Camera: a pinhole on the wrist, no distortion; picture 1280 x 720 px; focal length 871.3 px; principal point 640.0 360.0 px. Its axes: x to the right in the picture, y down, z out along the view. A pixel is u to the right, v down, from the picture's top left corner.
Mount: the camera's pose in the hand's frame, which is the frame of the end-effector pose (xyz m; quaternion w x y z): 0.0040 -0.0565 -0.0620 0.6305 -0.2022 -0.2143 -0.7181
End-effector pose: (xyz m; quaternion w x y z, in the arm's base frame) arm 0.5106 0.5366 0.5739 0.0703 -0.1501 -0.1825 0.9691
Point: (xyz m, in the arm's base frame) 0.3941 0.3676 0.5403
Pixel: 155 588
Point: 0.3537 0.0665 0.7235
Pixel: 426 338
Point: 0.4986 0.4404 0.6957
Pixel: 788 192
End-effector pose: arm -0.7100 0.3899 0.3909 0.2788 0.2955 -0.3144 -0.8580
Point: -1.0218 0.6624 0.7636
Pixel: 1152 241
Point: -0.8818 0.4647 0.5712
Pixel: 947 385
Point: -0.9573 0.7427 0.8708
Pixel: 1113 60
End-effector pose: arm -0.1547 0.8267 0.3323 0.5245 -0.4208 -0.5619 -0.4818
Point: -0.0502 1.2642 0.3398
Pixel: 760 322
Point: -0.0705 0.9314 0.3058
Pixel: 480 147
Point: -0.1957 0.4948 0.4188
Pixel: behind the camera
